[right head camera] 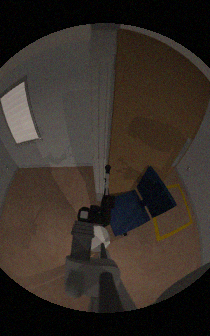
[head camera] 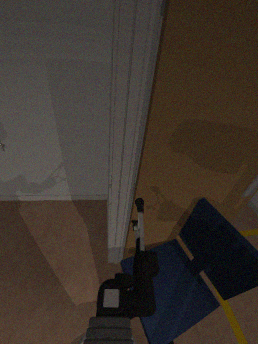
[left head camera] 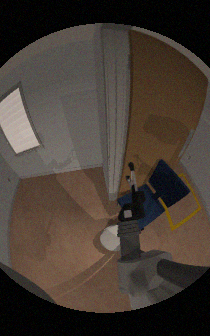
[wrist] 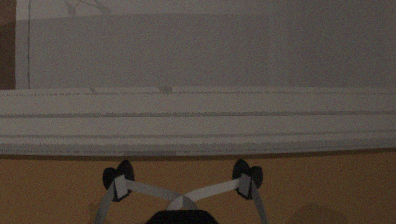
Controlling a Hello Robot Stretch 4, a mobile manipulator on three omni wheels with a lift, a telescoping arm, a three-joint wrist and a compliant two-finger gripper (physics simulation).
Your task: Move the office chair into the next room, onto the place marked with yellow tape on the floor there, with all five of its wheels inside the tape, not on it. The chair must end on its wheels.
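Seen in the pictures: gripper, fingertip midpoint: (right head camera: 106,171) (head camera: 137,209) (left head camera: 128,169) (wrist: 183,173); robot's base at its link origin: (right head camera: 95,237) (left head camera: 114,236).
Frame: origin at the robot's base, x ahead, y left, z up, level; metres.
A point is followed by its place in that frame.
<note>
The blue office chair's seat (head camera: 175,295) {x 0.296, y -0.399, z 0.442 m} (left head camera: 150,210) {x 0.276, y -0.457, z 0.443 m} (right head camera: 130,214) {x 0.317, y -0.412, z 0.442 m} and backrest (head camera: 220,250) {x 0.415, y -0.562, z 0.809 m} (left head camera: 169,183) {x 0.423, y -0.559, z 0.835 m} (right head camera: 156,192) {x 0.422, y -0.559, z 0.848 m} show below and right of the arm, by the door frame. The backrest is on the side of the yellow tape (head camera: 233,321) {x 0.176, y -1.038, z -0.027 m} (left head camera: 187,219) {x -0.089, y -1.528, z -0.026 m} (right head camera: 175,231) {x -0.071, y -1.517, z -0.027 m} and overlaps part of its outline in the views. The wheels are hidden under the seat, so their place cannot be told. My gripper (head camera: 137,214) {x 0.478, y -0.084, z 1.045 m} (left head camera: 130,172) {x 0.478, y -0.084, z 1.045 m} (right head camera: 107,172) {x 0.478, y -0.084, z 1.045 m} (wrist: 183,173) {x 0.478, y -0.084, z 1.045 m} is open, its two fingers apart with nothing between them. It appears beyond the seat's left corner, close to the door frame.
A white door frame (head camera: 125,125) {x 0.654, y -0.011, z 1.332 m} (left head camera: 116,100) {x 0.644, y -0.012, z 1.453 m} (right head camera: 104,100) {x 0.646, y -0.043, z 1.460 m} (wrist: 200,125) {x 0.645, y -0.030, z 1.074 m} rises just ahead of the fingers. A brown door (head camera: 210,75) {x 0.647, y -0.277, z 1.536 m} (left head camera: 160,75) {x 0.648, y -0.279, z 1.665 m} (right head camera: 150,75) {x 0.648, y -0.282, z 1.662 m} (wrist: 320,175) {x 0.627, y -0.133, z 1.309 m} stands right of it. A grey wall with a window (left head camera: 19,120) {x 1.336, y 1.461, z 1.425 m} (right head camera: 20,112) {x 1.331, y 1.501, z 1.443 m} is at the left.
</note>
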